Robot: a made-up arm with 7 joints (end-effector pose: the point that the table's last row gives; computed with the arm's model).
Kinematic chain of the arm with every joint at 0, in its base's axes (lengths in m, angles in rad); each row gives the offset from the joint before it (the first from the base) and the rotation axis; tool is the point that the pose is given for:
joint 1: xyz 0 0.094 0 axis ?
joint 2: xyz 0 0.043 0 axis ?
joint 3: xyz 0 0 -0.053 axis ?
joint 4: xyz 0 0 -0.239 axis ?
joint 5: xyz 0 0 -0.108 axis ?
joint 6: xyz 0 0 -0.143 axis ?
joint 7: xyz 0 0 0 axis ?
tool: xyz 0 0 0
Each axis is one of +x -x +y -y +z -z.
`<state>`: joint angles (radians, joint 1 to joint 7).
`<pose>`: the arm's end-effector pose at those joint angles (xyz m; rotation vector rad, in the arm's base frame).
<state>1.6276 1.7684 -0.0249 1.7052 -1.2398 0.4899 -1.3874</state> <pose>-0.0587 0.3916 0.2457 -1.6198 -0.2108 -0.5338</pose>
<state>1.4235 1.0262 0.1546 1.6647 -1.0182 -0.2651 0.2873</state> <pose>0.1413 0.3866 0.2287 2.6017 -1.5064 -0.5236</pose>
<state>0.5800 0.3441 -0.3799 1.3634 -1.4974 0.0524 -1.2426</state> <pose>0.3849 0.1672 -0.1713 -1.8929 2.1207 0.4326</pose>
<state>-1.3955 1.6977 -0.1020 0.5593 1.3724 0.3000 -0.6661</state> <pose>0.0728 0.6394 -0.1217 1.7297 0.2128 -0.1888</pose>
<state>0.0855 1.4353 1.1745 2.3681 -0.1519 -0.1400 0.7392</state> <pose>0.0551 0.2702 0.1503 2.0394 -1.4664 -1.7445</pose>
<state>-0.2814 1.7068 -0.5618 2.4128 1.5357 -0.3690 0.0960</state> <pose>0.1153 0.2529 -0.1104 -0.8529 -0.9949 -0.3388</pose>
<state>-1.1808 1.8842 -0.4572 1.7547 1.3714 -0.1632 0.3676</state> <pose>0.0585 0.4047 -0.2153 -0.4623 0.0146 -0.4802</pose>
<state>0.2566 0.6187 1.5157 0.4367 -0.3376 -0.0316 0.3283</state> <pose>0.0974 0.5246 -0.3484 0.5336 -1.0371 0.9937</pose>
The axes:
joint 1: -y
joint 2: +x
joint 3: +z
joint 4: -y
joint 5: +z
joint 6: +y
joint 7: -x

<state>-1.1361 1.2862 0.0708 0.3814 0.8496 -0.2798 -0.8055</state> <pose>-0.0887 0.6427 -0.1439 1.8868 -0.2297 -0.2085</pose>
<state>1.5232 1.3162 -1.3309 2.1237 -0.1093 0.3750 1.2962</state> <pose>0.2433 0.2398 0.0392 0.4494 -0.4264 -1.9568</pose>
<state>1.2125 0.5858 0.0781 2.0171 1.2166 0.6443 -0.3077</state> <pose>0.2133 0.2533 0.1611 -0.5747 -2.3806 -0.1322</pose>
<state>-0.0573 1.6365 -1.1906 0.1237 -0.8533 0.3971 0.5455</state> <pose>0.0119 0.6788 0.0062 1.0289 2.0074 -0.9348</pose>
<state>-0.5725 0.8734 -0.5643 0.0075 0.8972 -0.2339 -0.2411</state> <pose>-0.1880 0.5526 -0.2946 1.1529 0.1599 -0.0743</pose>
